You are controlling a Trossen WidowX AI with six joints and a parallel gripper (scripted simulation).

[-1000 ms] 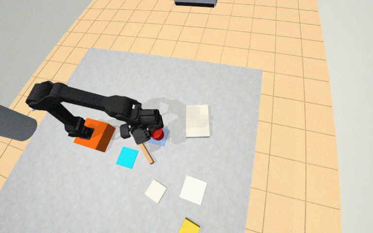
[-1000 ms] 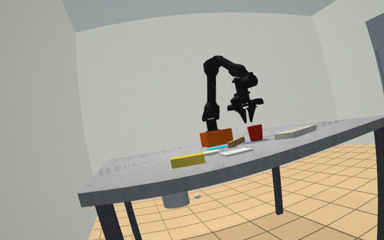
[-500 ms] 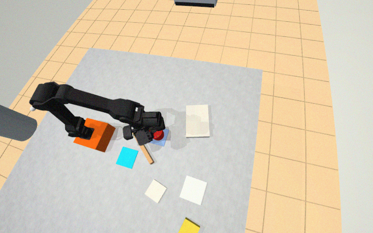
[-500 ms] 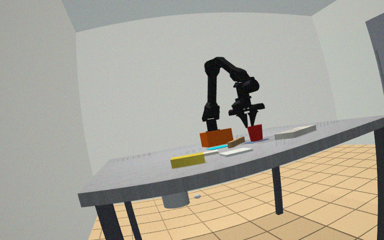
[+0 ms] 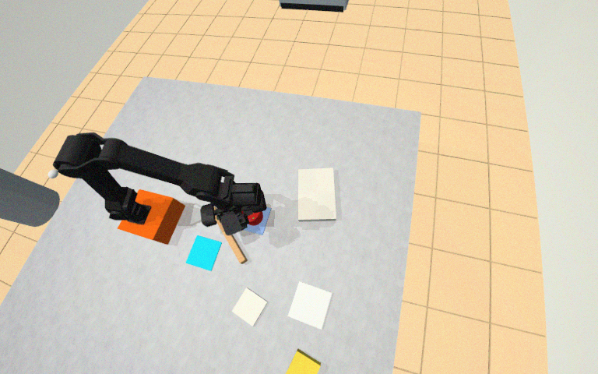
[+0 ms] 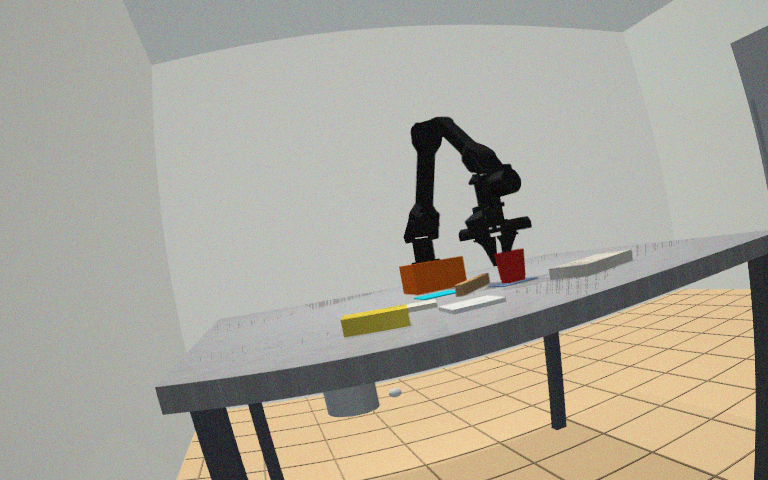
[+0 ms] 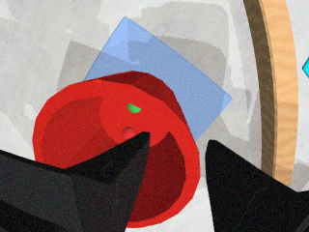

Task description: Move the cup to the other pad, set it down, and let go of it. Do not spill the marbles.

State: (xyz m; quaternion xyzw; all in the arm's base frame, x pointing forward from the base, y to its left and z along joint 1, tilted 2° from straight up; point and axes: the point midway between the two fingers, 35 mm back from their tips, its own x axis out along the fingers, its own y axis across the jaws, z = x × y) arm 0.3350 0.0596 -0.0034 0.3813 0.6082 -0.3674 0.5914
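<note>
Now: the light blue pad 2 cm ahead of my gripper tip, 1 cm to the left of it and 5 cm below it. The rest, counted from my gripper tip: wooden bar 4 cm behind, 6 cm to the right, 4 cm below; red cup 3 cm ahead, 1 cm to the left, 1 cm below; cyan pad 11 cm behind, 13 cm to the right, 5 cm below.
</note>
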